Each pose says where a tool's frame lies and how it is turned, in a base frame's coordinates. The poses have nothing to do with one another.
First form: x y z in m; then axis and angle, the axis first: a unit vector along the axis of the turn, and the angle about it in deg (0 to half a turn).
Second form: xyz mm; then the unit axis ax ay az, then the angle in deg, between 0 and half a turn. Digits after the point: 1 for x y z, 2 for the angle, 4 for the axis.
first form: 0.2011, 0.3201, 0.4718, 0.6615, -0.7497, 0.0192, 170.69
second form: 201.1, 320.1, 471.8, 0.6615, -0.7497, 0.0192, 170.69
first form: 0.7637, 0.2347, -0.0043, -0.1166, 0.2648, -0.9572, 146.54
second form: 763.7, 234.7, -4.3, -0.1166, 0.2648, -0.9572, 146.54
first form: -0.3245, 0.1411, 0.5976, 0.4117, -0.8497, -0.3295, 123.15
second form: -324.5, 141.1, 597.6, 0.4117, -0.8497, -0.3295, 123.15
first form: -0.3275, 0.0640, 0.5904, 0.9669, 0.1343, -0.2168, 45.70
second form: -327.5, 64.0, 590.4, 0.9669, 0.1343, -0.2168, 45.70
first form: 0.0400, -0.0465, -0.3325, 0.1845, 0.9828, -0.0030, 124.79
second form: 40.0, -46.5, -332.5, 0.1845, 0.9828, -0.0030, 124.79
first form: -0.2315, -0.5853, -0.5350, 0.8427, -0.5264, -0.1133, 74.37
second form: -231.5, -585.3, -535.0, 0.8427, -0.5264, -0.1133, 74.37
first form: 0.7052, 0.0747, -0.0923, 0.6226, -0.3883, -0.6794, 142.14
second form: 705.2, 74.7, -92.3, 0.6226, -0.3883, -0.6794, 142.14
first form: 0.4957, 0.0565, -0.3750, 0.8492, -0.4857, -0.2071, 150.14
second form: 495.7, 56.5, -375.0, 0.8492, -0.4857, -0.2071, 150.14
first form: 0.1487, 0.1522, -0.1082, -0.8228, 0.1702, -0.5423, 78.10
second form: 148.7, 152.2, -108.2, -0.8228, 0.1702, -0.5423, 78.10
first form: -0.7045, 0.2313, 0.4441, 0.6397, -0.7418, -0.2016, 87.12
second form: -704.5, 231.3, 444.1, 0.6397, -0.7418, -0.2016, 87.12
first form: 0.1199, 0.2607, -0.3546, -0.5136, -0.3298, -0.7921, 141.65
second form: 119.9, 260.7, -354.6, -0.5136, -0.3298, -0.7921, 141.65
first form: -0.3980, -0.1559, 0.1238, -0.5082, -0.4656, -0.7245, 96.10
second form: -398.0, -155.9, 123.8, -0.5082, -0.4656, -0.7245, 96.10
